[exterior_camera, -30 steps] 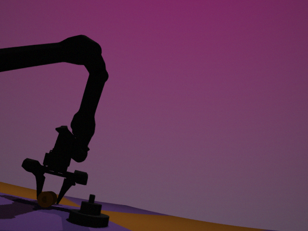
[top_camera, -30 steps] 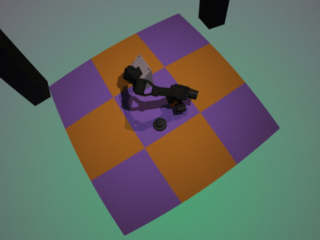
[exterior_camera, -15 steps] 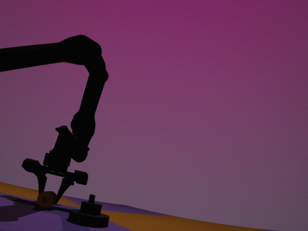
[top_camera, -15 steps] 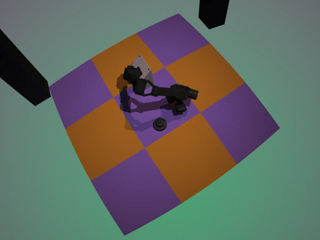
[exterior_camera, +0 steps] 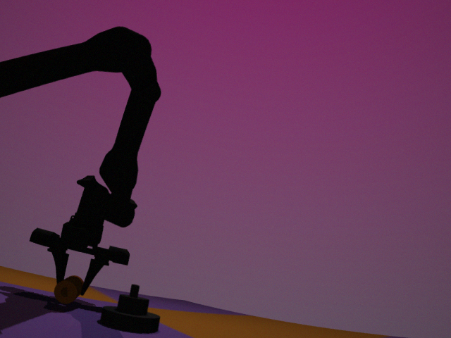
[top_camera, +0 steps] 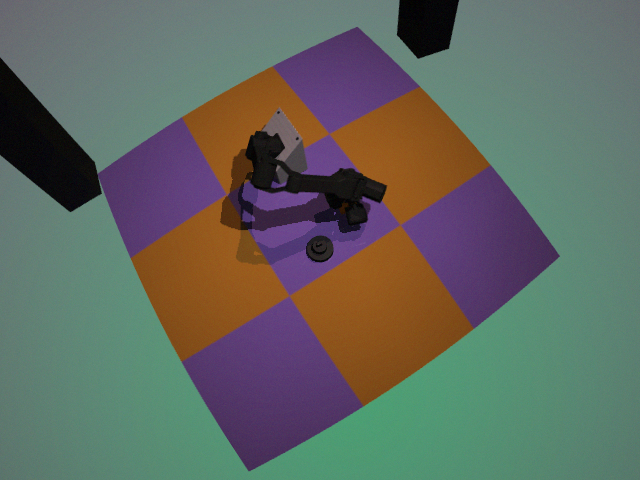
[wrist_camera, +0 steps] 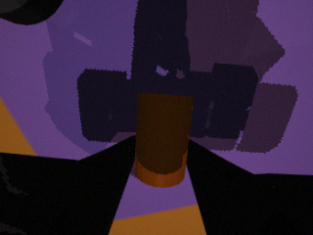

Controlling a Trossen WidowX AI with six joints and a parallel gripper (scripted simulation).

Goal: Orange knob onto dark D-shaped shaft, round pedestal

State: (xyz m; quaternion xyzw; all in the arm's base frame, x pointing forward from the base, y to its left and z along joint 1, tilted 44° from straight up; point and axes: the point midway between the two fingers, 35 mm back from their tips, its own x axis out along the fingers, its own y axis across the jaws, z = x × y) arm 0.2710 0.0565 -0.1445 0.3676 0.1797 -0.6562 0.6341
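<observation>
Right now the round black pedestal is 160 mm to the right of my gripper tip, 80 mm ahead of it and 10 mm above it. Round my gripper tip: orange knob 10 mm to the right, 10 mm above.
</observation>
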